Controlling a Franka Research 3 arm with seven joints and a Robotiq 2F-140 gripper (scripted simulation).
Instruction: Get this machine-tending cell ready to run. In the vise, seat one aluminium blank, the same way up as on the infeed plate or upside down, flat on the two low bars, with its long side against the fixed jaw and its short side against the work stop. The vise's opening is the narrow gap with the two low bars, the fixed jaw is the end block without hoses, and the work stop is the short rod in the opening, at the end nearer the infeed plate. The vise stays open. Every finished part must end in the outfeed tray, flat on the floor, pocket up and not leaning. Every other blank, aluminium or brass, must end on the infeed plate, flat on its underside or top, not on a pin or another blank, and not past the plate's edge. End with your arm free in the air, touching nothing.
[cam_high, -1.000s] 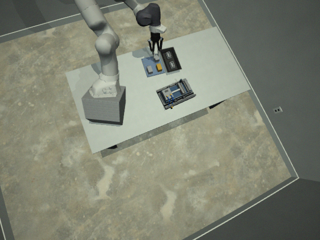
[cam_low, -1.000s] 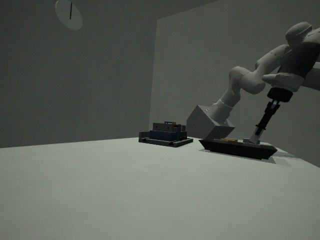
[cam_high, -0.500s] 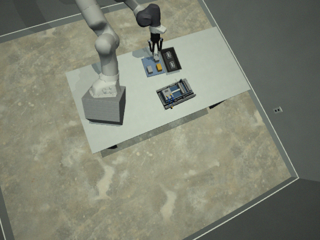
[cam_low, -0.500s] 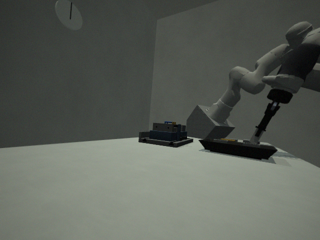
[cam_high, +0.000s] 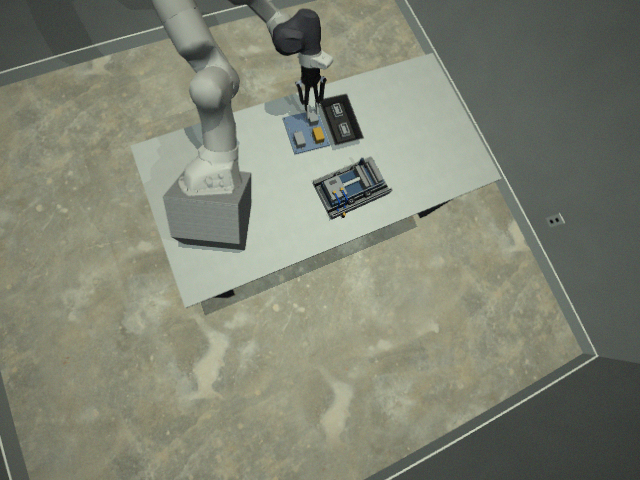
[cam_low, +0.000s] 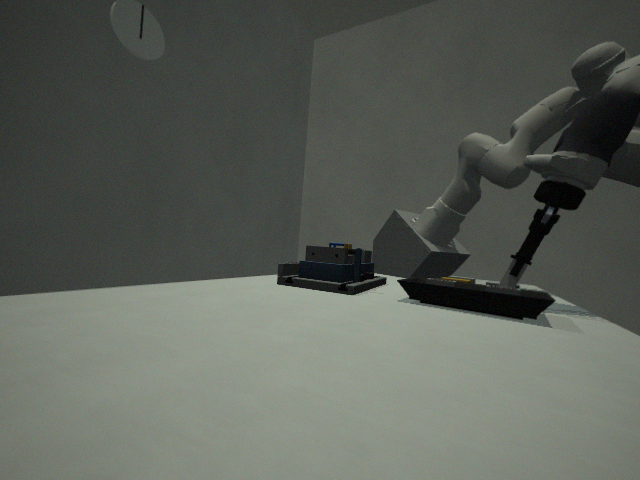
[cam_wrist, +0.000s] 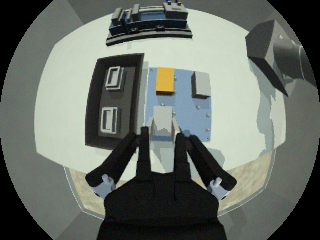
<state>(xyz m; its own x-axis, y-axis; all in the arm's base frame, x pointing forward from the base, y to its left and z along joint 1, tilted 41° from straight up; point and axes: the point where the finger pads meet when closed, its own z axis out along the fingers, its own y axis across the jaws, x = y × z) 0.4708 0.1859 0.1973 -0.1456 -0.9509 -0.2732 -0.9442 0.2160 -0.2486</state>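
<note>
My hand is 10 mm past the brass blank, 110 mm to the left of it and 40 mm above it.
</note>
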